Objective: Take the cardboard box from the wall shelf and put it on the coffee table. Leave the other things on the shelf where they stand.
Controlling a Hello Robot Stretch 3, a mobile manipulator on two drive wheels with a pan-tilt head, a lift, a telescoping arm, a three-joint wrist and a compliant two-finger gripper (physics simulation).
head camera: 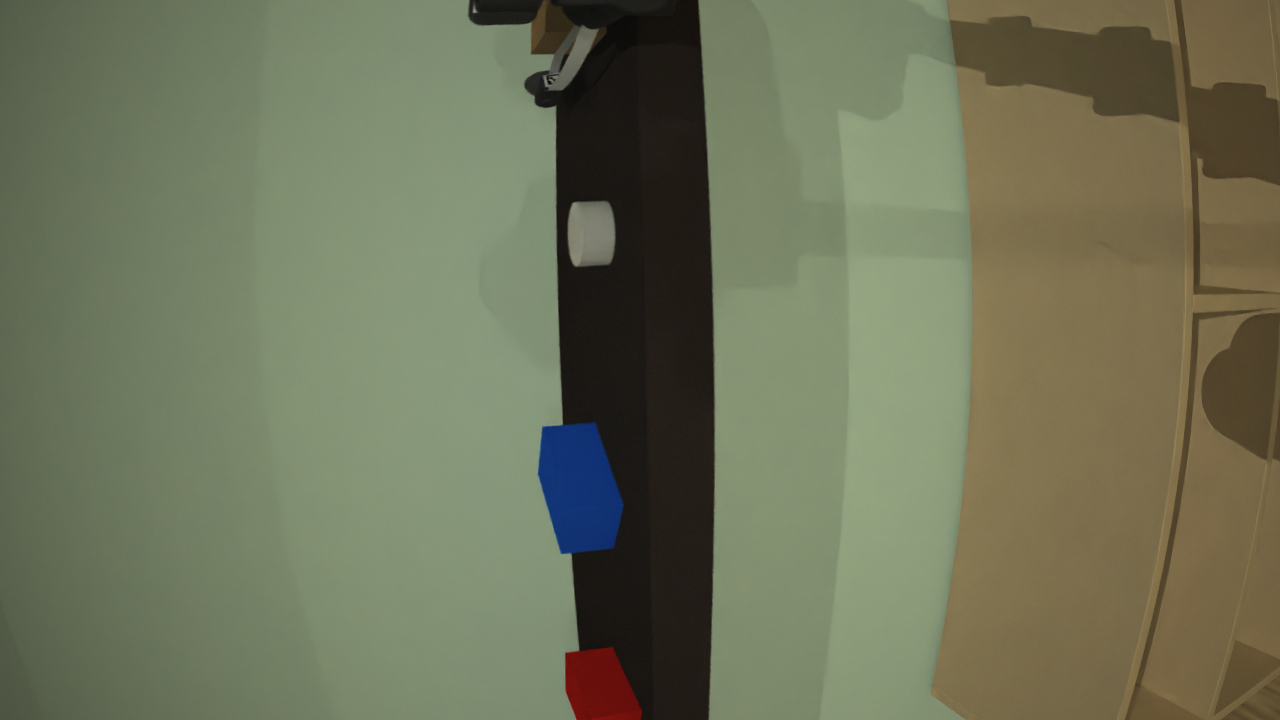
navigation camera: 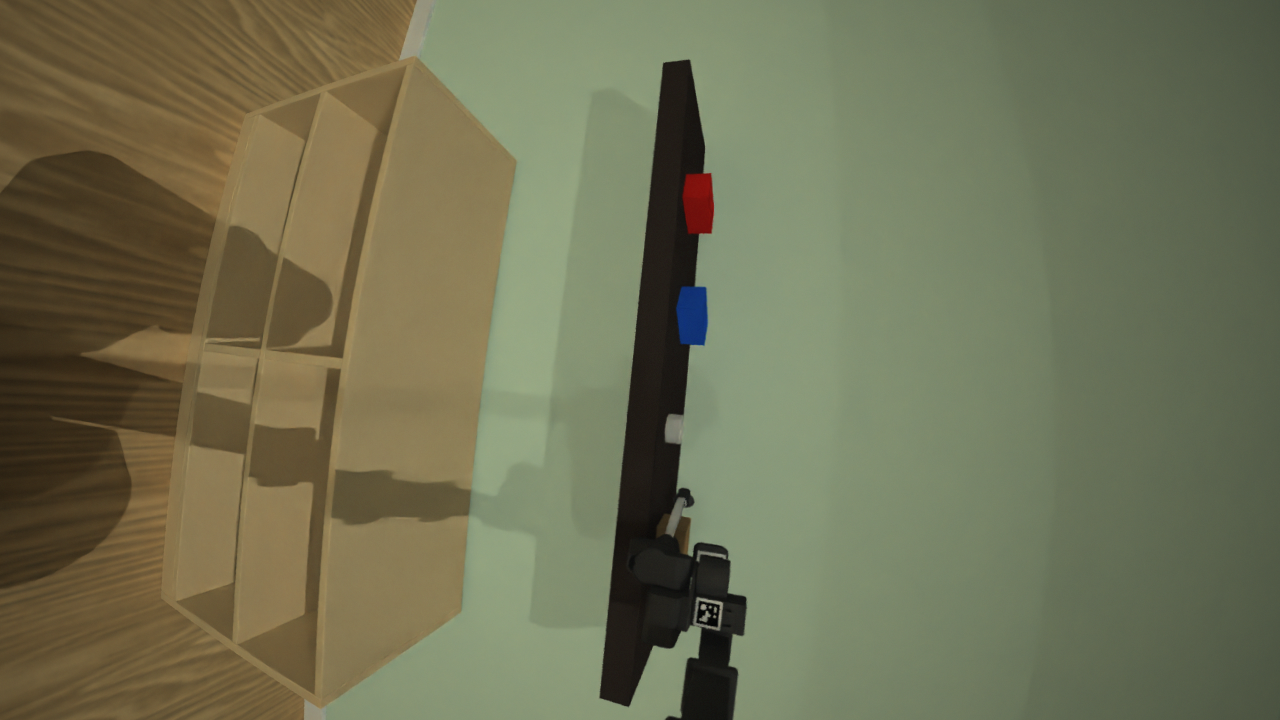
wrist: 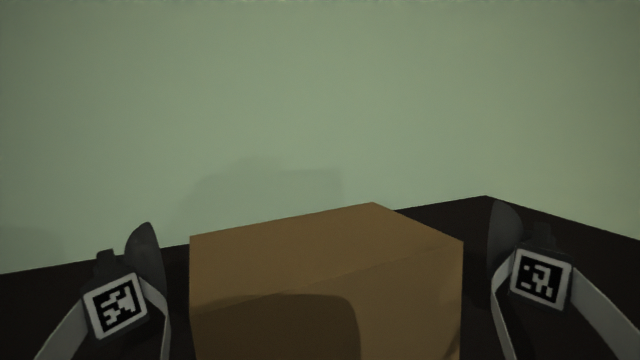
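Frame: origin at the robot's base, x back, y up, z left, level; metres.
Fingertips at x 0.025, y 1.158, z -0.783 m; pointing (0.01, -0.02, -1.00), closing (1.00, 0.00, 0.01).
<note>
A point is followed by its place in that frame.
The brown cardboard box (head camera: 547, 37) @(y 1.174, x -0.017, z -0.703 m) (navigation camera: 683, 535) @(y 1.175, x -0.005, z -0.693 m) (wrist: 325, 265) stands on the dark wall shelf (head camera: 680, 358) @(y 1.103, x -0.240, z -0.553 m) (navigation camera: 646, 358) @(y 1.101, x -0.262, z -0.547 m) (wrist: 450, 215). In the wrist view it fills the lower middle, its lower part cut off by the frame edge. My gripper (wrist: 324, 238) @(y 1.158, x 0.025, z -0.783 m) is open, with one fingertip left of the box and one right of it. A gap shows between the box and each fingertip, wider on the left. In the head and navigation views the gripper's dark body hides part of the box. The coffee table does not show in these views.
A white cylinder (head camera: 592, 233) @(y 1.145, x -0.172, z -0.634 m) (navigation camera: 674, 428) @(y 1.144, x -0.174, z -0.634 m), a blue block (head camera: 580, 488) @(y 1.157, x -0.364, z -0.601 m) (navigation camera: 692, 316) @(y 1.155, x -0.365, z -0.598 m) and a red block (head camera: 601, 685) @(y 1.153, x -0.544, z -0.544 m) (navigation camera: 698, 204) @(y 1.155, x -0.546, z -0.520 m) stand along the shelf, the cylinder nearest the gripper. A light wooden cabinet (head camera: 1074, 358) @(y 0.610, x -0.289, z -0.585 m) (navigation camera: 429, 313) @(y 0.610, x -0.336, z -0.568 m) stands below, against the green wall.
</note>
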